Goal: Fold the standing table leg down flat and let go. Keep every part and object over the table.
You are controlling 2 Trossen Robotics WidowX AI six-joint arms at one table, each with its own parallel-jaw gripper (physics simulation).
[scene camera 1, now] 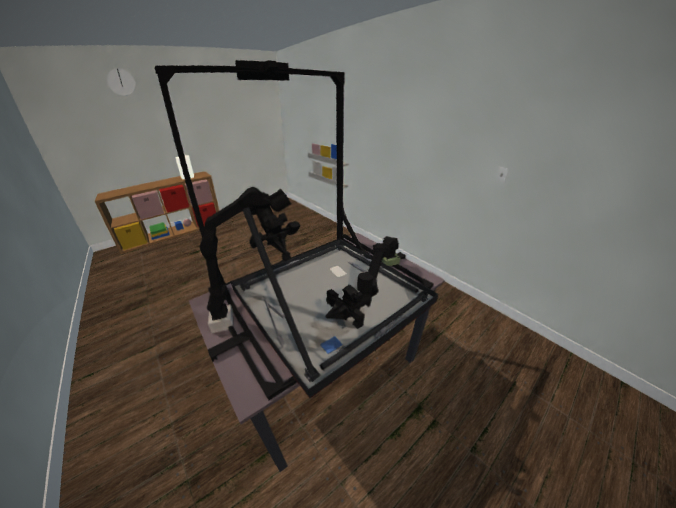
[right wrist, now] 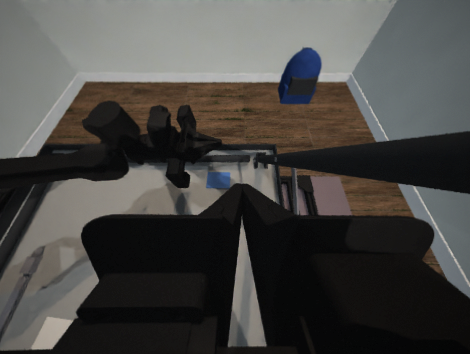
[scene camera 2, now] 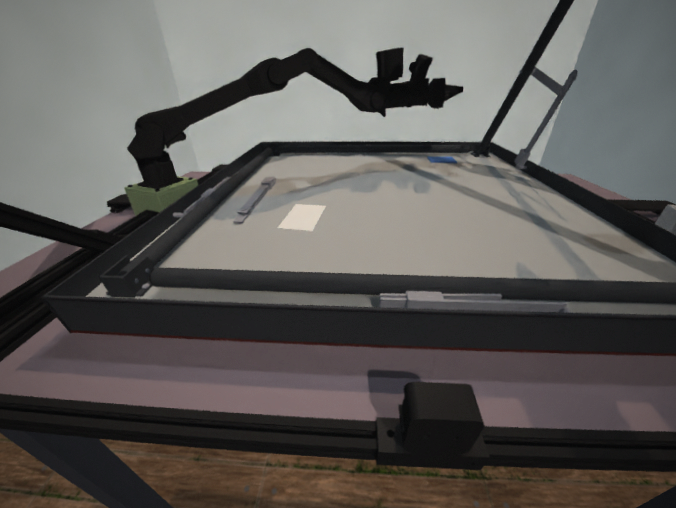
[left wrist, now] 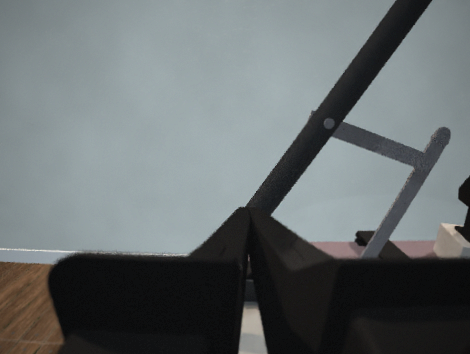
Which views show my left gripper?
Scene camera 1, the right wrist view, scene camera 2 and the left wrist view: all of them.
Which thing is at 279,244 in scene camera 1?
My right gripper.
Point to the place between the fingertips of my right gripper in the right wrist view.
At 241,190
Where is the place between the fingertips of my left gripper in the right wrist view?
221,142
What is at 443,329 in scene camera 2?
A rimmed tabletop.
